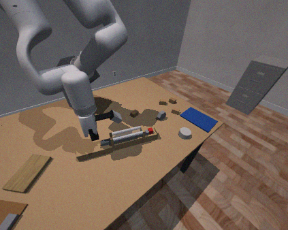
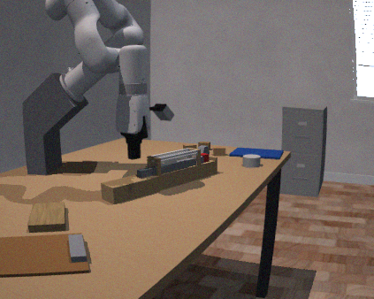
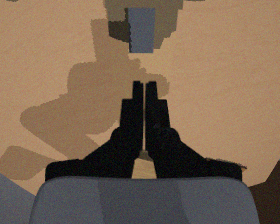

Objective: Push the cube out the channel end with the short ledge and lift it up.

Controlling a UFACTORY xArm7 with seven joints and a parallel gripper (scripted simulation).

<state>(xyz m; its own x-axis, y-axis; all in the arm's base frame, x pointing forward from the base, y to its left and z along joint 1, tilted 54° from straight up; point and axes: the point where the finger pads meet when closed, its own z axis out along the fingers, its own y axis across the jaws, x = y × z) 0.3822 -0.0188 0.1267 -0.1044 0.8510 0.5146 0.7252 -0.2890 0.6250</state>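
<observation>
The red cube is 270 mm to the left of my hand, 60 mm below it and 40 mm behind it. Also, from my hand: wooden plank: 290 mm to the right, 110 mm below, 60 mm ahead; then long wooden base: 150 mm to the left, 60 mm below, 20 mm behind; then grey bar: 70 mm to the left, 70 mm below, 10 mm behind.
</observation>
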